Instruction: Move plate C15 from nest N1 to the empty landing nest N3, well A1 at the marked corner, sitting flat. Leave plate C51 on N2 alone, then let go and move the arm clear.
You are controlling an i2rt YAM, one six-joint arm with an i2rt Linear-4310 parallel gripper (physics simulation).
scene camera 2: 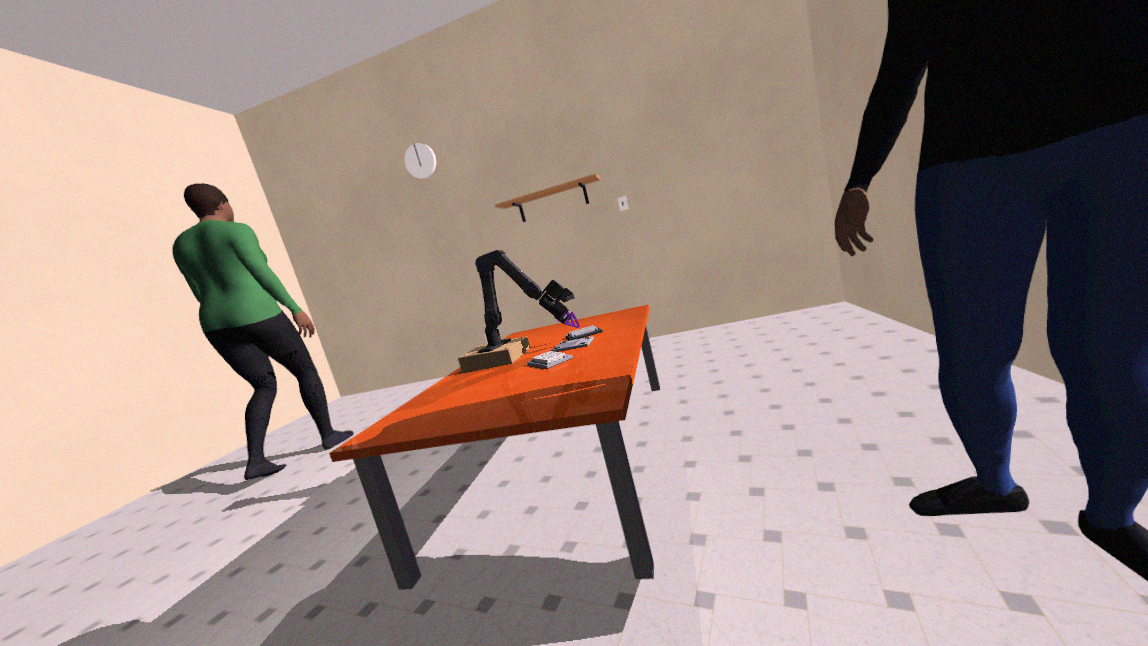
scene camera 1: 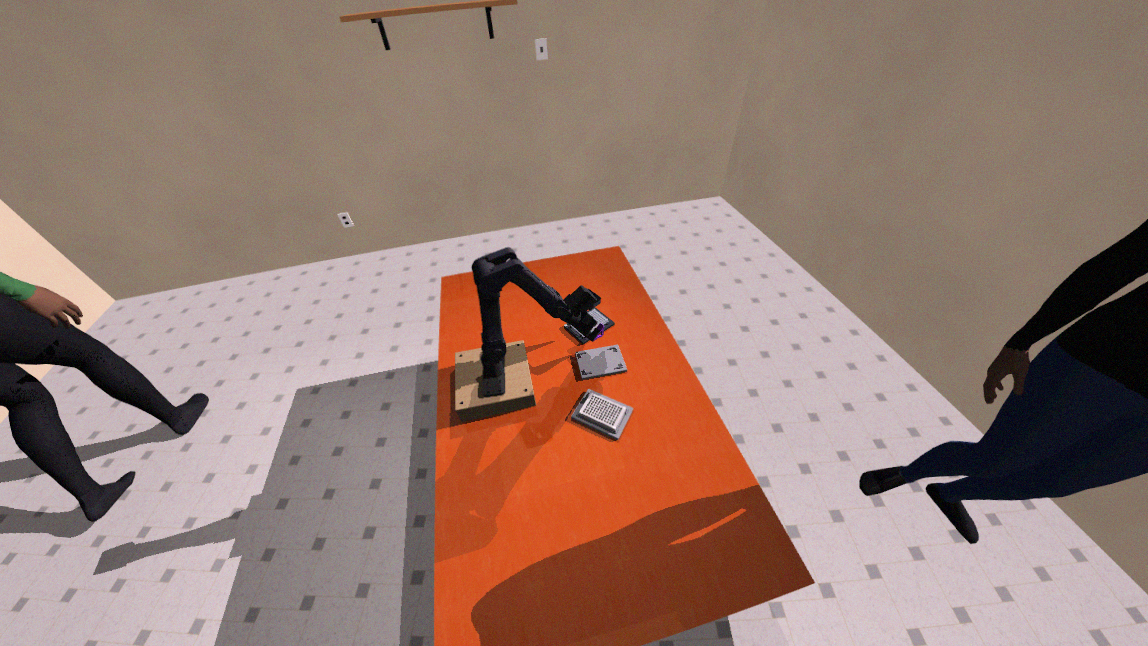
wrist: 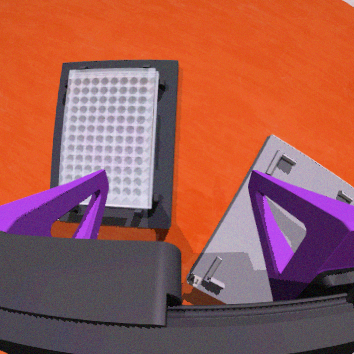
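Note:
Clear plate C15 (wrist: 107,135) sits on dark nest N1 (wrist: 168,150), at the far end of the nest row. My gripper (scene camera 1: 597,330) (scene camera 2: 571,321) (wrist: 178,177) is open and empty, with its purple fingers low over that end. In the wrist view the left fingertip overlaps the plate's lower part and the right overlaps the edge of nest N3. Grey nest N3 (scene camera 1: 600,361) (scene camera 2: 574,343) (wrist: 237,230) is in the middle, empty, with corner clips. Its A1 tag (wrist: 195,280) is at the lower left corner in the wrist view. White plate C51 (scene camera 1: 603,410) (scene camera 2: 549,357) sits on nest N2 (scene camera 1: 617,434).
The nests stand on an orange table (scene camera 1: 561,474) (scene camera 2: 481,409). The arm's base is on a wooden block (scene camera 1: 493,409) (scene camera 2: 489,355) at the table's left side. One person (scene camera 2: 240,273) stands beyond the table at left, another (scene camera 2: 987,241) at right. A large shadow crosses the table's near end.

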